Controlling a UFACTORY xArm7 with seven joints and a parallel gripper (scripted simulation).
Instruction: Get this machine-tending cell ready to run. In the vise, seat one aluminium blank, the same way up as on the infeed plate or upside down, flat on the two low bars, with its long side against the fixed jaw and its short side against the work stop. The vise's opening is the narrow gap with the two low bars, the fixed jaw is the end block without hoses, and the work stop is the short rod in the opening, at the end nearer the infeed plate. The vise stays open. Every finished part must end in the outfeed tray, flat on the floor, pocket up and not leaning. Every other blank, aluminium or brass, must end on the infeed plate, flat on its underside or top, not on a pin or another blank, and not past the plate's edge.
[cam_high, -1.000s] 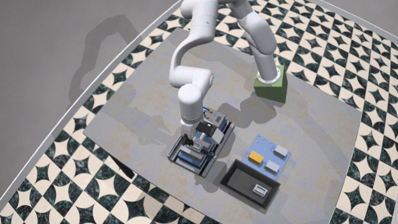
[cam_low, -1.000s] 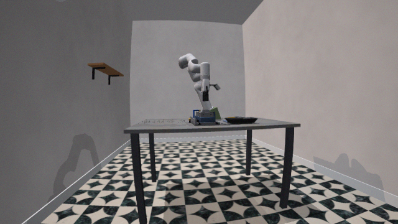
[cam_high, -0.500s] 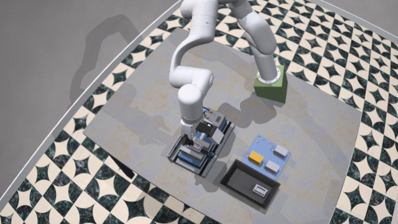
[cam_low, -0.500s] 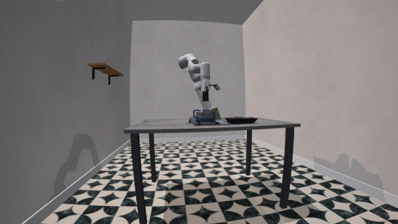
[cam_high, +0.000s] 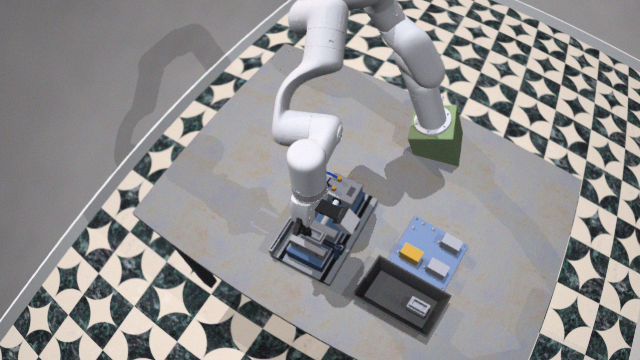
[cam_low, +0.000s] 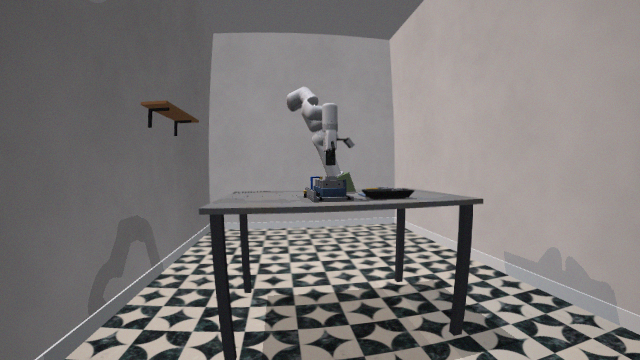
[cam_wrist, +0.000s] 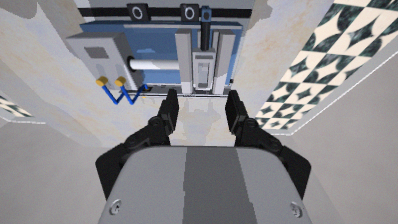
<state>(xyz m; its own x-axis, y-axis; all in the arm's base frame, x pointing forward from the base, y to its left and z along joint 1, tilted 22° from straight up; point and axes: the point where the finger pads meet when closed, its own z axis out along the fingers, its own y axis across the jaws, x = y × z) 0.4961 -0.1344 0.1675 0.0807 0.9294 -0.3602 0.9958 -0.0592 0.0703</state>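
My gripper is now 110 mm above the moving jaw and 30 mm past it. Also, from my hand: fixed jaw (110 mm below, 30 mm ahead); then vise (140 mm below, 70 mm behind, 10 mm to the left); then dark work stop rod (90 mm below, 50 mm to the left, 10 mm ahead).
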